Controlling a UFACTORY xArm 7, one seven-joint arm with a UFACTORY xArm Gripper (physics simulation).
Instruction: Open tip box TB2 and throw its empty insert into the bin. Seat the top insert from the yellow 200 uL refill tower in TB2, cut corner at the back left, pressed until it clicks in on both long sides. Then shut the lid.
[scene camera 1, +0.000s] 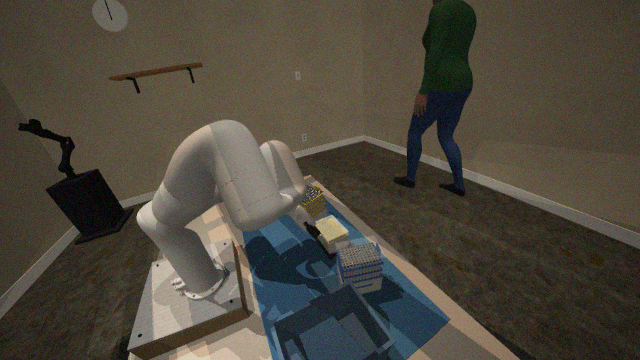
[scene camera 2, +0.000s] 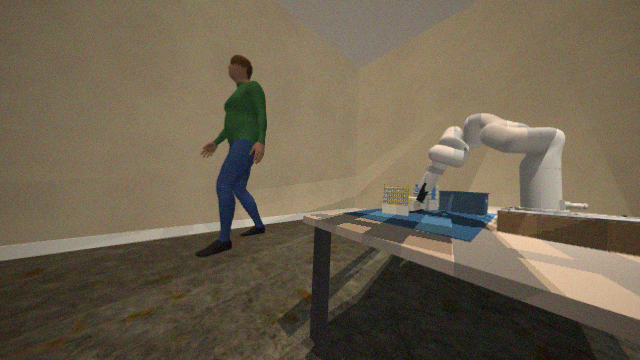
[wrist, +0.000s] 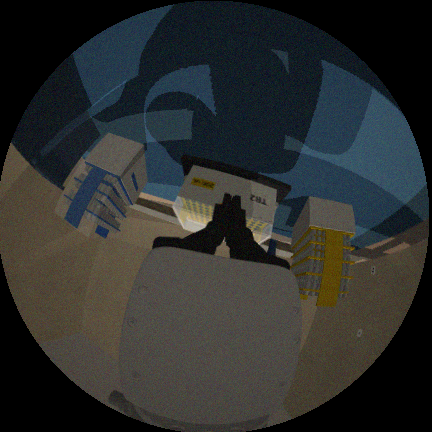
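Note:
Tip box TB2 (scene camera 1: 334, 234) (wrist: 237, 185) stands on a dark base, with yellow showing through the clear lid (wrist: 189, 220), which looks down over it. My gripper (scene camera 1: 319, 233) (scene camera 2: 419, 200) (wrist: 228, 204) is shut and empty. Its fingertips are at the labelled face of TB2, near the upper edge; whether they touch it I cannot tell. The yellow refill tower (scene camera 1: 314, 201) (scene camera 2: 396, 200) (wrist: 330, 255) stands beside TB2, with several stacked layers. The blue-grey bin (scene camera 1: 325, 311) (scene camera 2: 464, 202) is at the front in scene camera 1. The fingers and lid partly hide the insert.
A blue-banded refill tower (scene camera 1: 360, 270) (wrist: 112, 175) stands on the other side of TB2, between it and the bin. A blue mat (scene camera 1: 420, 320) (scene camera 2: 450, 228) lies under these things. A person (scene camera 1: 447, 75) (scene camera 2: 242, 120) in a green top stands beyond the table.

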